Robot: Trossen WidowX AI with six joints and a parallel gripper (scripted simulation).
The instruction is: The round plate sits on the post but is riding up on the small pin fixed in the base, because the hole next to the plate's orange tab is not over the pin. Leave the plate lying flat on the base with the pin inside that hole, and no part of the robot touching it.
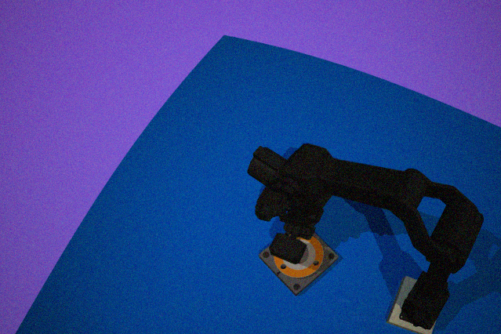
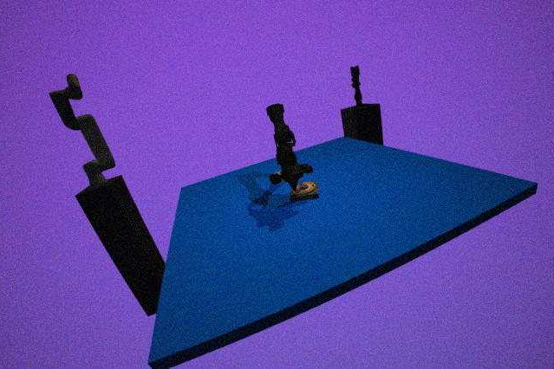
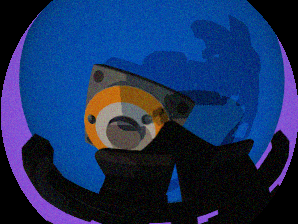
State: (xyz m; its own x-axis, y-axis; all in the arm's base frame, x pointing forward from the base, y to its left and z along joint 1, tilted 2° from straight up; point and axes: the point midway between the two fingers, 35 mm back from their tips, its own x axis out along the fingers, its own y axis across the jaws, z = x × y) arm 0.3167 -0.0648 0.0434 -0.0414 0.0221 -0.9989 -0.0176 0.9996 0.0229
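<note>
My gripper tip is 5 cm to the right of the grey square base, 1 cm past it and 1 cm above it.
</note>
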